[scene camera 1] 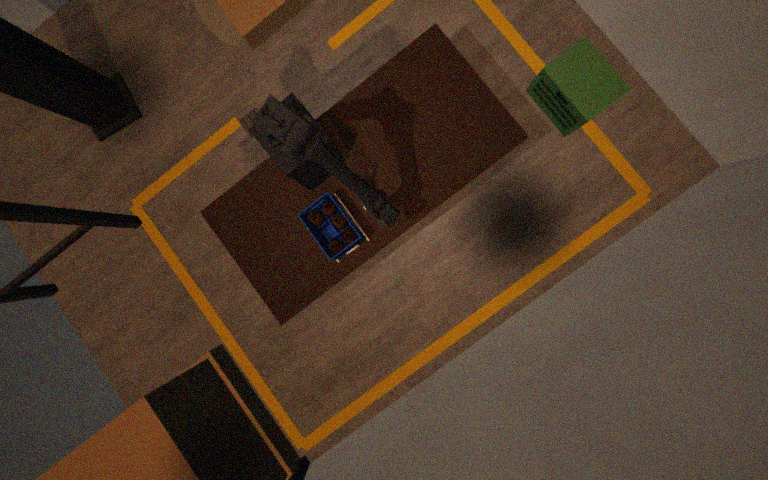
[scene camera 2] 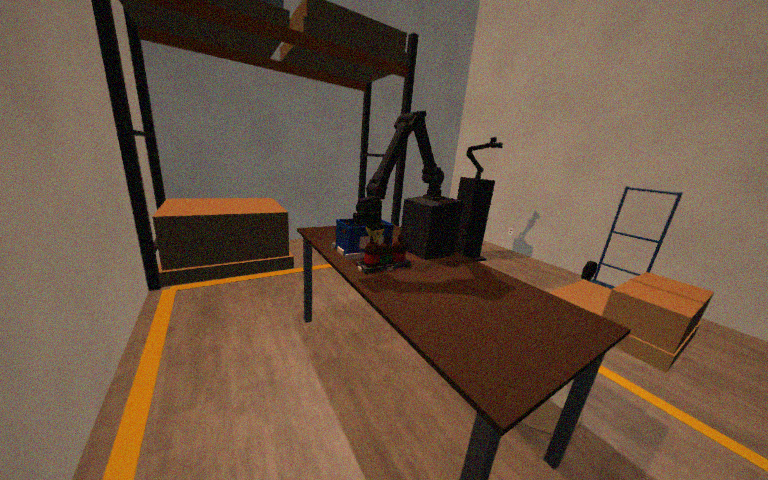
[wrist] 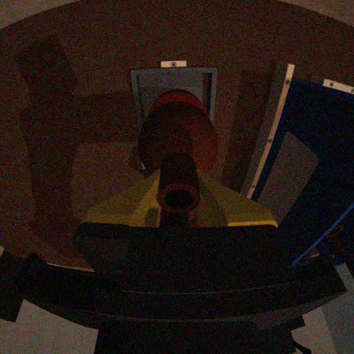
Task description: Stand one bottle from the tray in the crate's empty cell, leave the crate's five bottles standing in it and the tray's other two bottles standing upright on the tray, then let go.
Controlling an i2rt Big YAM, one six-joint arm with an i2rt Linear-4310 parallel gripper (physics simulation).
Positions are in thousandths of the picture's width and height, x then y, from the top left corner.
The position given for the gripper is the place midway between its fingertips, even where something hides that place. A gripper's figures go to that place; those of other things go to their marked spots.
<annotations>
The gripper (wrist: 504, 496) is 0.13 m from the lens. A brown bottle (wrist: 501, 388) is 0.12 m from the lens. A pale strip (wrist: 801, 202): 0.26 m from the lens. The marked spots on the pale strip and the brown bottle are 0.18 m apart.
</annotations>
